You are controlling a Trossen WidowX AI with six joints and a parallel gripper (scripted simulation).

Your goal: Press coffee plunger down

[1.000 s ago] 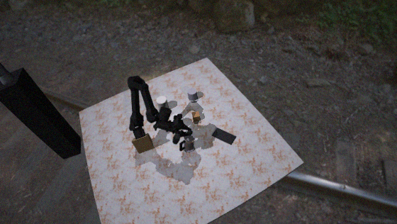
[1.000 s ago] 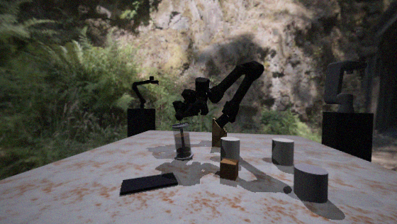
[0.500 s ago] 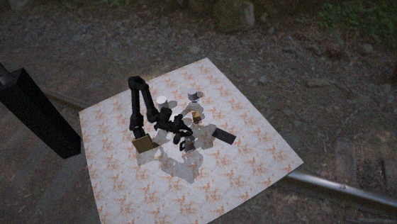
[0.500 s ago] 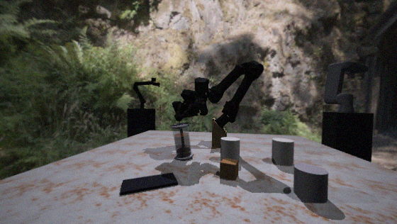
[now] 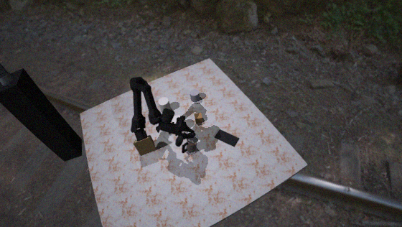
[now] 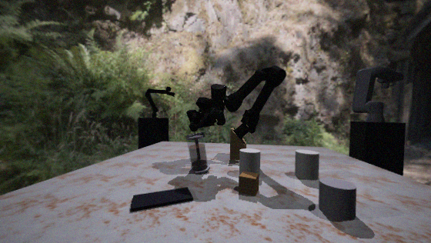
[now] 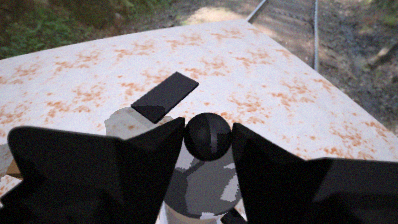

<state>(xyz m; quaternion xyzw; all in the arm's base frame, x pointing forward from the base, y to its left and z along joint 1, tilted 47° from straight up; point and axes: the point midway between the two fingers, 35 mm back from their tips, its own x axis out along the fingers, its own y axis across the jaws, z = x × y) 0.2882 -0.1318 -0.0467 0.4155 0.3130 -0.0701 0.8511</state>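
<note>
My gripper tip is 90 mm above the glass coffee press, 40 mm past it and 10 mm to the right of it. The rest, counted from my gripper tip: brown cube (230 mm to the left, 160 mm below, 100 mm ahead).
</note>
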